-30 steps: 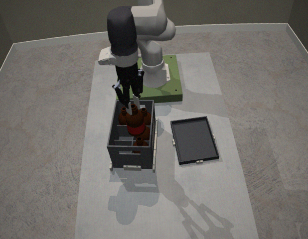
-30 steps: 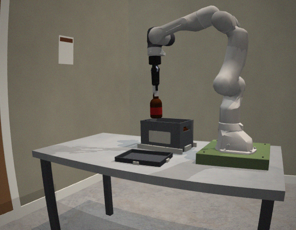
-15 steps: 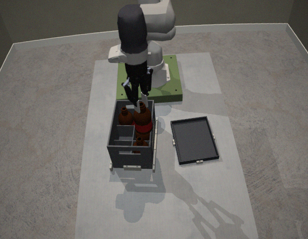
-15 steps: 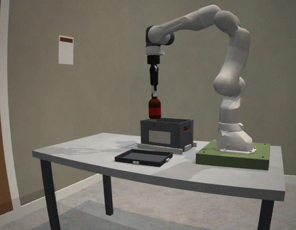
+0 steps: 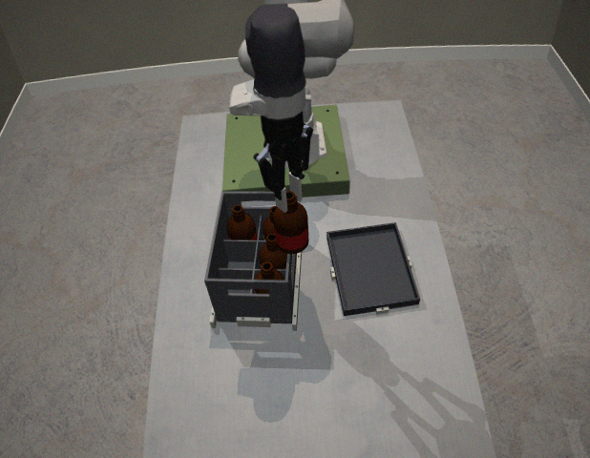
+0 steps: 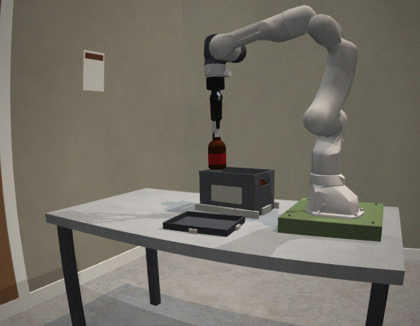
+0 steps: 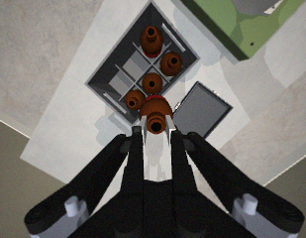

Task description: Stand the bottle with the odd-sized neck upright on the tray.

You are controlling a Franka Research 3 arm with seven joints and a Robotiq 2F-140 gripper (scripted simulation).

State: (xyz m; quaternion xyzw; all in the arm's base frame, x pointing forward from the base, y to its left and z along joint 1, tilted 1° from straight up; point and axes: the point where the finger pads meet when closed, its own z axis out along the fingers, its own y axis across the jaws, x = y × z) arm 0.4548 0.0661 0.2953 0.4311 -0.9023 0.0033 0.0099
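My gripper is now 9 cm above the glass bottle. The rest, counted from my hand: black tray: 8 cm behind, 18 cm to the left, 34 cm below; dark grey crate: 3 cm behind, 10 cm to the right, 27 cm below; brown bottle: 12 cm behind, 16 cm to the right, 27 cm below.
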